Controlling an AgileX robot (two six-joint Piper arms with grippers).
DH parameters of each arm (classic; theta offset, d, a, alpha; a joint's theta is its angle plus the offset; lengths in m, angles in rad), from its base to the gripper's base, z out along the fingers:
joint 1: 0 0.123 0 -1.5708
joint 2: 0.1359 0 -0.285 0
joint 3: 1.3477 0 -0.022 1.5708
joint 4: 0 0.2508 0 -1.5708
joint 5: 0 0 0.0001 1.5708
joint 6: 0 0.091 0 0
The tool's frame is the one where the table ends.
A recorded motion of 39 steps. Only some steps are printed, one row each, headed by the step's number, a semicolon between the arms.
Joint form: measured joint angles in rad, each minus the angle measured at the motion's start. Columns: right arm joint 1, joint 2, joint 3, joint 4, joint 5, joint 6; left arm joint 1, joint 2, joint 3, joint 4, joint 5, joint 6.
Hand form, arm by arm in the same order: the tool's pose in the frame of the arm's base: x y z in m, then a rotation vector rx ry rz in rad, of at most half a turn. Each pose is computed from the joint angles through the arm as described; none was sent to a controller.
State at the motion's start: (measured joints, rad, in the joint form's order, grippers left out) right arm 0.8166 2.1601 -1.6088 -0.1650 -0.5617 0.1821; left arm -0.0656 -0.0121 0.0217 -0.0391 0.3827 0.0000
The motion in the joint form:
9: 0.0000 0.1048 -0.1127 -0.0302 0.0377 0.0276; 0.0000 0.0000 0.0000 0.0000 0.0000 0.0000
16: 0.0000 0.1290 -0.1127 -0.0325 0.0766 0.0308; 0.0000 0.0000 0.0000 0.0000 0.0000 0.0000
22: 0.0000 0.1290 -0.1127 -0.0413 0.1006 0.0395; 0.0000 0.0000 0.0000 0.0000 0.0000 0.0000
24: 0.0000 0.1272 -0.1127 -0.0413 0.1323 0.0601; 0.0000 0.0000 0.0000 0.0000 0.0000 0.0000
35: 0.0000 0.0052 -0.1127 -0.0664 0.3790 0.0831; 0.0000 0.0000 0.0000 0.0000 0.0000 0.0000
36: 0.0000 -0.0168 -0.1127 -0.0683 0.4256 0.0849; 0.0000 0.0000 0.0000 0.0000 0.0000 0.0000
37: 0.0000 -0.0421 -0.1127 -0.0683 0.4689 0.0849; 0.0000 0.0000 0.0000 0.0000 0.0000 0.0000
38: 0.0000 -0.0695 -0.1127 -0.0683 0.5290 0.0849; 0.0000 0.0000 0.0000 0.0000 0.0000 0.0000
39: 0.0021 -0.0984 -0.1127 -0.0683 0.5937 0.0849; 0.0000 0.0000 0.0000 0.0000 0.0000 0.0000
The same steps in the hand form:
9: 0.3603 0.3964 0.2299 -0.6641 1.4113 0.7557; 0.0521 -0.0048 0.1722 0.0376 1.8761 -0.0838
16: 0.3624 0.3979 0.2134 -0.6842 1.4719 0.7371; 0.0521 -0.0048 0.1722 0.0376 1.8761 -0.0838
22: 0.3624 0.3978 0.2112 -0.6937 1.4947 0.7307; 0.0521 -0.0048 0.1722 0.0376 1.8761 -0.0838
24: 0.3626 0.3973 0.2093 -0.6871 1.5322 0.7332; 0.0521 -0.0048 0.1722 0.0376 1.8761 -0.0838
35: 0.3549 0.3832 0.2521 -0.7109 1.6493 0.6555; 0.0521 -0.0048 0.1722 0.0376 1.8761 -0.0838
36: 0.3530 0.3799 0.2595 -0.7134 1.6725 0.6392; 0.0521 -0.0048 0.1722 0.0376 1.8761 -0.0838
37: 0.3507 0.3761 0.2688 -0.7134 1.6895 0.6251; 0.0521 -0.0048 0.1722 0.0376 1.8761 -0.0838
38: 0.3480 0.3714 0.2776 -0.7159 1.7205 0.6034; 0.0521 -0.0048 0.1722 0.0376 1.8761 -0.0838
39: 0.3440 0.3667 0.2867 -0.7202 1.7538 0.5813; 0.0521 -0.0048 0.1722 0.0376 1.8761 -0.0838

